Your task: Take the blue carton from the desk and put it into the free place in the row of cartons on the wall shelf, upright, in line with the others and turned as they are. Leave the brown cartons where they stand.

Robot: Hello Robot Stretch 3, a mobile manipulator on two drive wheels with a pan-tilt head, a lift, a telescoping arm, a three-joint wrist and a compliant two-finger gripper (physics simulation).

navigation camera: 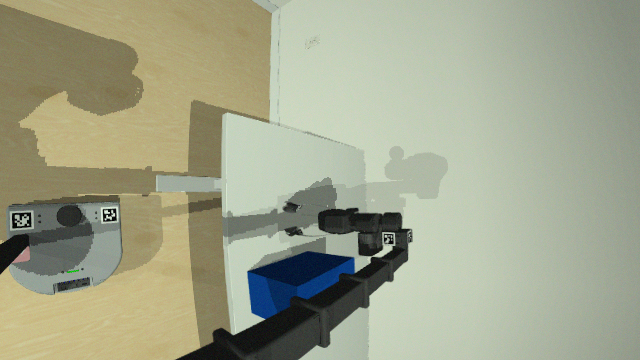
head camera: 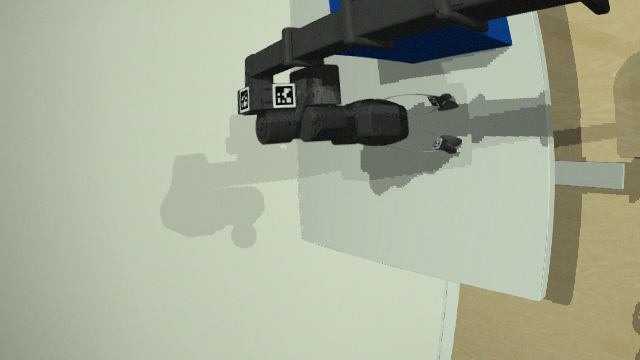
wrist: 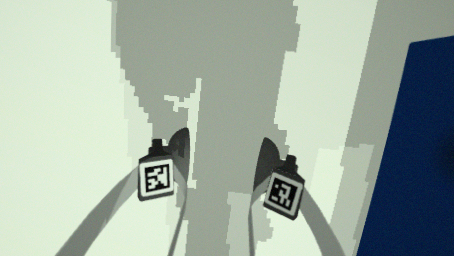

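Observation:
The blue carton rests on the white desk. The arm covers part of it in the head and navigation views, and its right part is cut off in the wrist view. My gripper is open, with its two fingers apart and no object between them. It is over the desk, beside the carton and apart from it; in the wrist view the carton is to the right of the fingers. The wall shelf and the brown cartons do not show in these views.
The dark telescoping arm crosses in front of the carton. A pale wall runs along the desk's far edge. My grey base stands on the wooden floor. A pale bar sticks out below the desk.

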